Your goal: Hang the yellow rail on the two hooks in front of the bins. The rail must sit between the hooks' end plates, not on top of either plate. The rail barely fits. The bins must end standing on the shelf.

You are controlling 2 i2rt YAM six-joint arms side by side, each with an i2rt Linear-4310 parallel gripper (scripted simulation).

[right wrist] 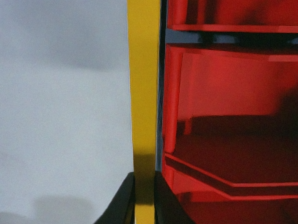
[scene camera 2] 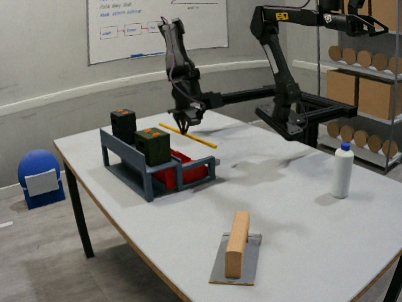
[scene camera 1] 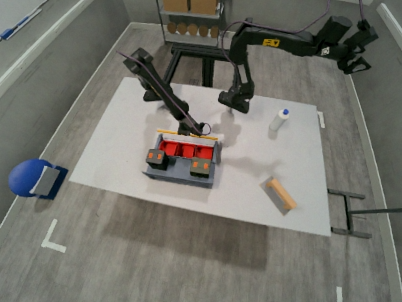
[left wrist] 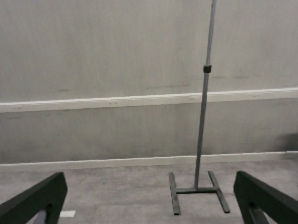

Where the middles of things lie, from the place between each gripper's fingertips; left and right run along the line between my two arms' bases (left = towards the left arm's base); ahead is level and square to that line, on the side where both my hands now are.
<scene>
The blue-grey shelf (scene camera 2: 147,189) is 130 mm ahead of my right hand and 50 mm below it. From my right hand the other things lie so: green box (scene camera 2: 154,143) 210 mm ahead, 120 mm to the left, 30 mm above.
The green box is 39 cm ahead of my left hand (scene camera 1: 367,59), 60 cm to the right of it and 42 cm below it. Round my left hand: blue-grey shelf 32 cm ahead, 71 cm to the right, 50 cm below.
</scene>
